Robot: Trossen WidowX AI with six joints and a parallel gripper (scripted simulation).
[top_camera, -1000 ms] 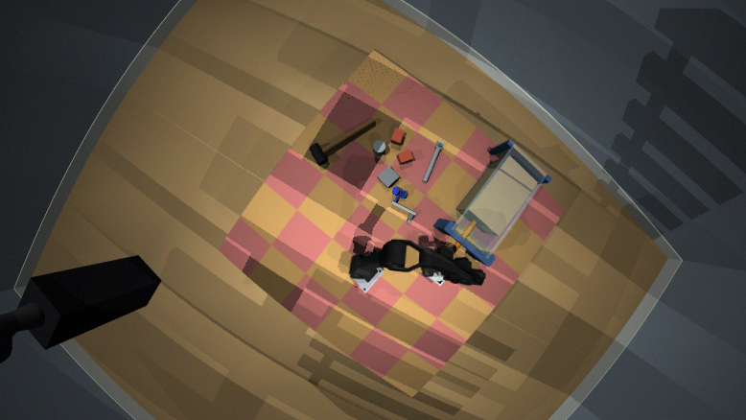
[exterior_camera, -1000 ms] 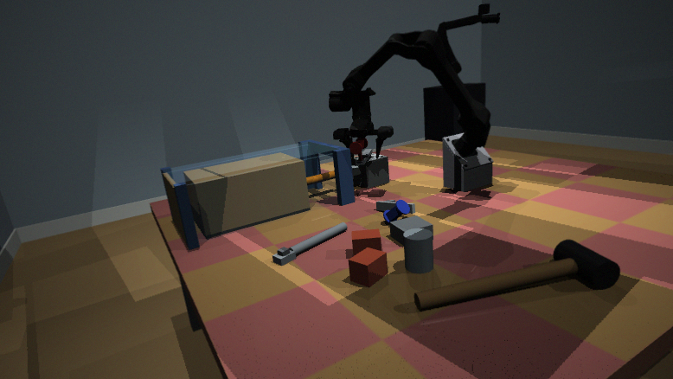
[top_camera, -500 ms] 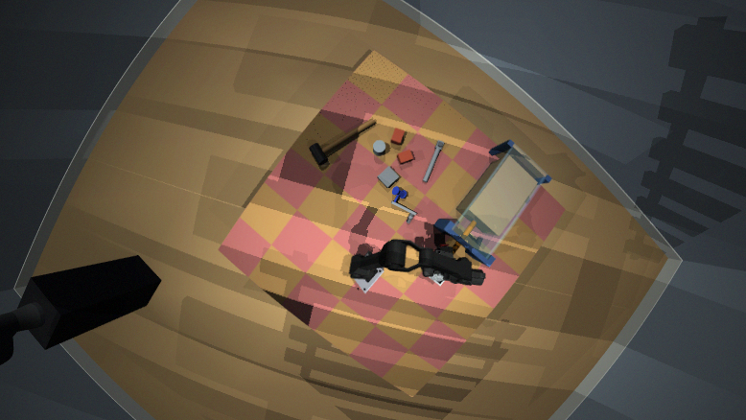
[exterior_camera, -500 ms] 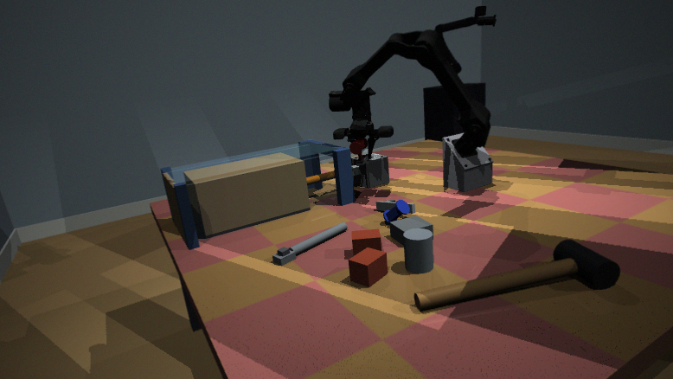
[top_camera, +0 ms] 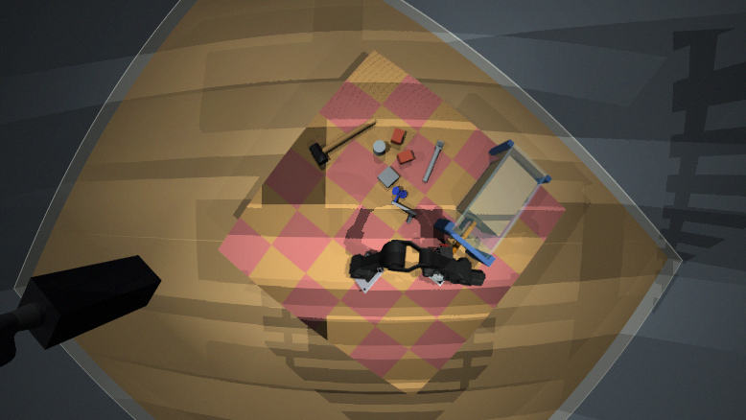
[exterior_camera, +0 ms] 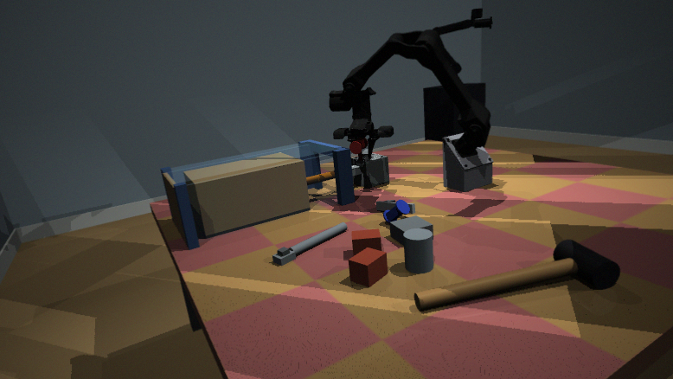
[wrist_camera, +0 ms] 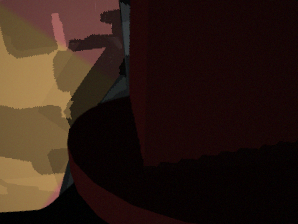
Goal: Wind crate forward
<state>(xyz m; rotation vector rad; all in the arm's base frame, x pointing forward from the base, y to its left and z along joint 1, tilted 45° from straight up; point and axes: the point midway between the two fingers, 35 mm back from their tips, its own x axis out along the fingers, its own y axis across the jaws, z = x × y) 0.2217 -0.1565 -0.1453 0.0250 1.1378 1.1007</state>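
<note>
The grey crank arm lies 2 cm above my gripper tip, 1 cm to the left of it and 1 cm ahead of it. The rest, counted from my gripper tip: grey winch (6 cm below, 5 cm behind, 4 cm to the right); then blue-knobbed winch handle (28 cm to the left, 9 cm ahead, 7 cm below); then red knob (4 cm to the left, 4 cm ahead, 4 cm above).
</note>
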